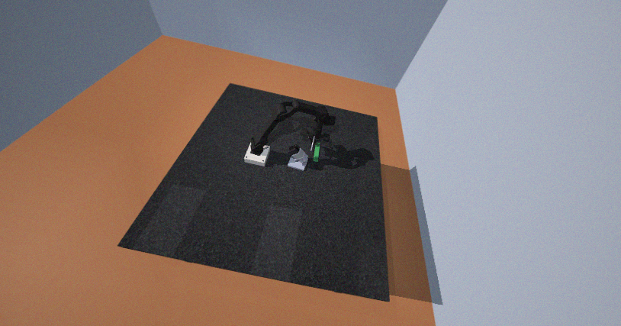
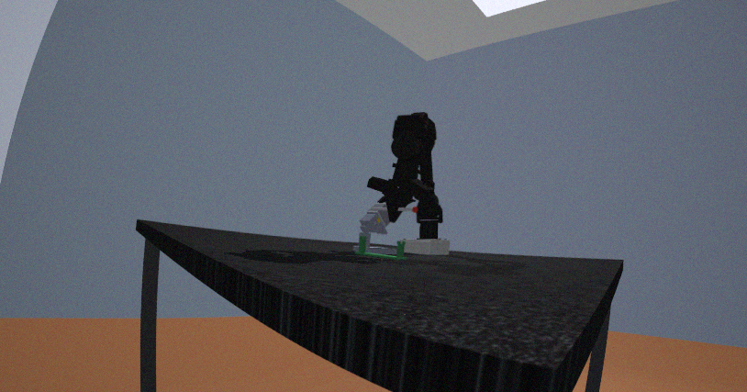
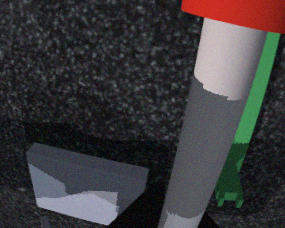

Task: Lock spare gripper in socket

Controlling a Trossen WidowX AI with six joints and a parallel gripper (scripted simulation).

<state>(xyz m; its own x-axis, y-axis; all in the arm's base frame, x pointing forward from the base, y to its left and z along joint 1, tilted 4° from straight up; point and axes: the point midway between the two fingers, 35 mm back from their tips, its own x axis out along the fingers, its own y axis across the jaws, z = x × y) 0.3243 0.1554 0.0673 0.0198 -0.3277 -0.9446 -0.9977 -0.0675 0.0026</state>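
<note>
The grey mount is 11 cm to the right of my gripper tip, 4 cm behind it and 3 cm below it. The rest, counted from my gripper tip: spare gripper 12 cm to the right, 7 cm behind, 2 cm above; green cradle 7 cm below, 4 cm ahead, 1 cm to the left.
</note>
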